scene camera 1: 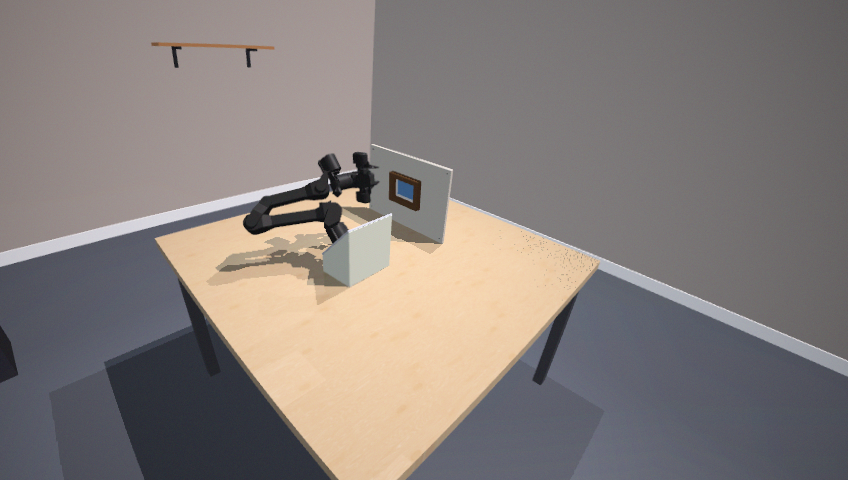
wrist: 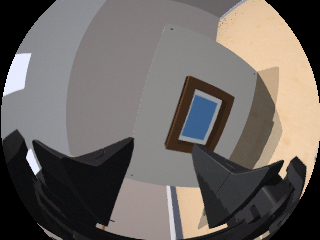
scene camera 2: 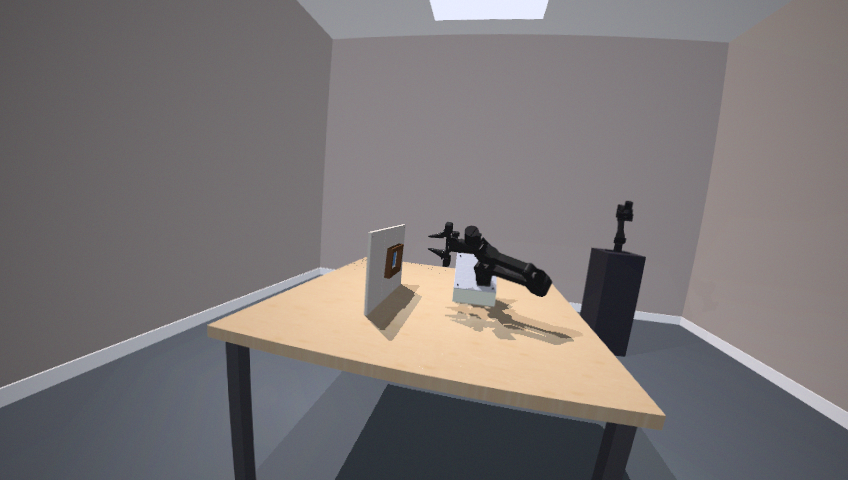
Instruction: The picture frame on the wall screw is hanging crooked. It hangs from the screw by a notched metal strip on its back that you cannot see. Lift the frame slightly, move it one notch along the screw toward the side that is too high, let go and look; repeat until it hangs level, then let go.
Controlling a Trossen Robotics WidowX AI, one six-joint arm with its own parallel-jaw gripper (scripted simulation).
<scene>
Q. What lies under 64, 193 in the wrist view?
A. My gripper.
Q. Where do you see a grey wall panel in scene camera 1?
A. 430, 220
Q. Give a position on a small picture frame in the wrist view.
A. At 200, 117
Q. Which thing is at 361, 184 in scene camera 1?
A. My gripper.
</scene>
